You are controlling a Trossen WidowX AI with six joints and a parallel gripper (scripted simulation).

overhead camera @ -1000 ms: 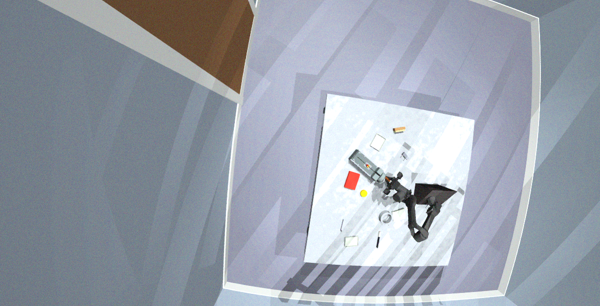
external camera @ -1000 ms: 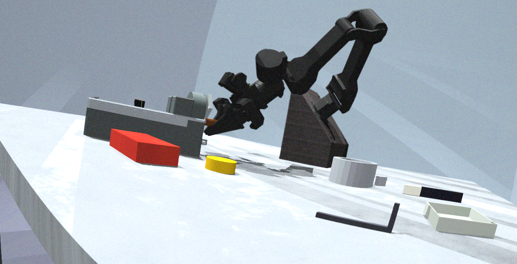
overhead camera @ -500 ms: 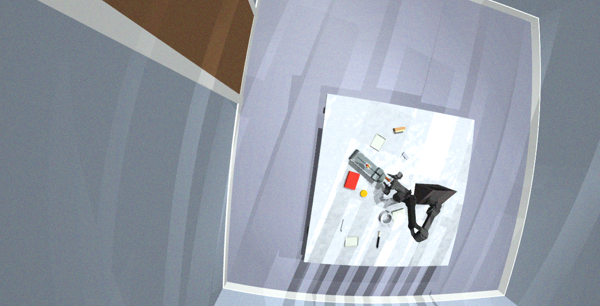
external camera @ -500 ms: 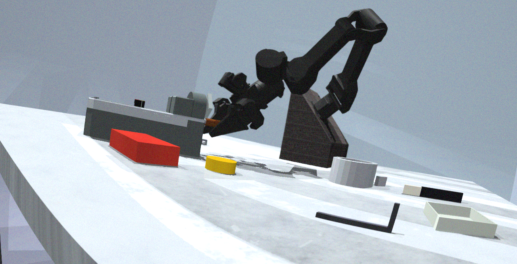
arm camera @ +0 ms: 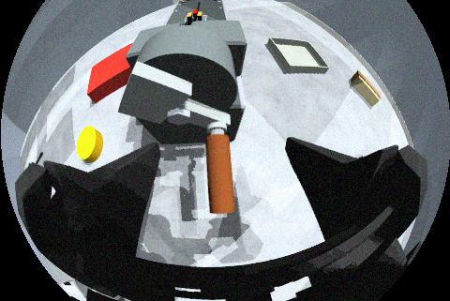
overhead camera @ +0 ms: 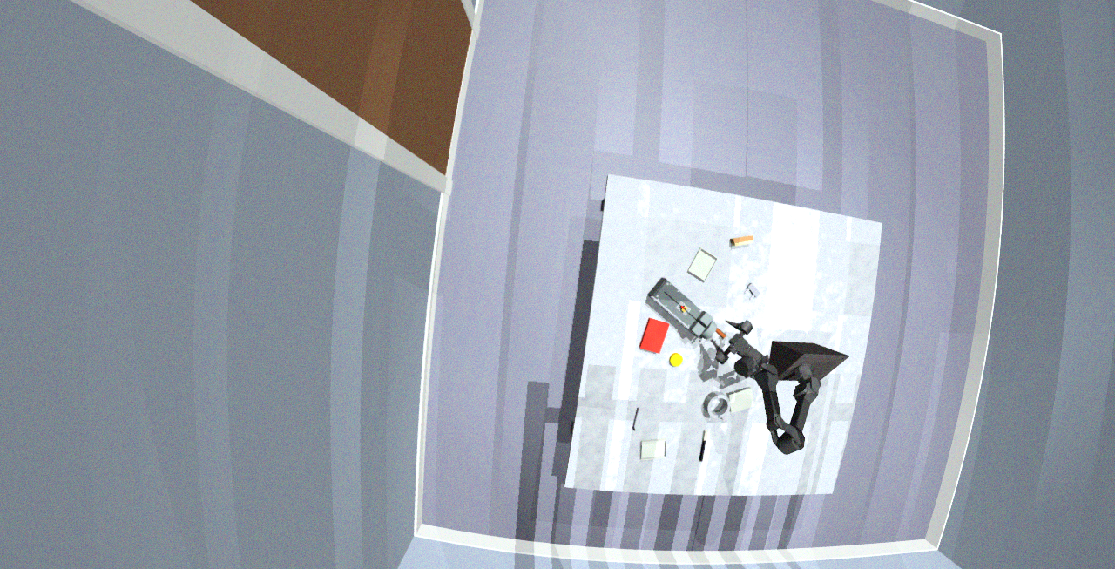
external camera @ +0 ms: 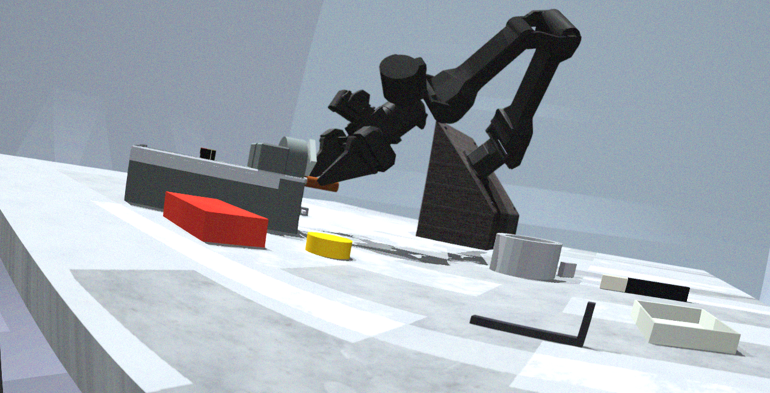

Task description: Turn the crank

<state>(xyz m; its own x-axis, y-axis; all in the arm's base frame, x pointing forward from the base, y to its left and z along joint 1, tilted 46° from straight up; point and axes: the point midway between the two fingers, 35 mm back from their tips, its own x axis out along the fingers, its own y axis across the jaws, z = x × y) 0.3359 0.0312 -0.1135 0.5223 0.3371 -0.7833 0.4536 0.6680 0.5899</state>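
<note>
The brown handle is 1 cm behind my gripper tip and 1 cm to the left of it. The rest, counted from my gripper tip: yellow disc: 11 cm ahead, 16 cm to the left, 6 cm below; then red pointer: 17 cm ahead, 5 cm to the right, 1 cm above; then black L-shaped bar: 20 cm ahead, 45 cm to the left, 6 cm below.
</note>
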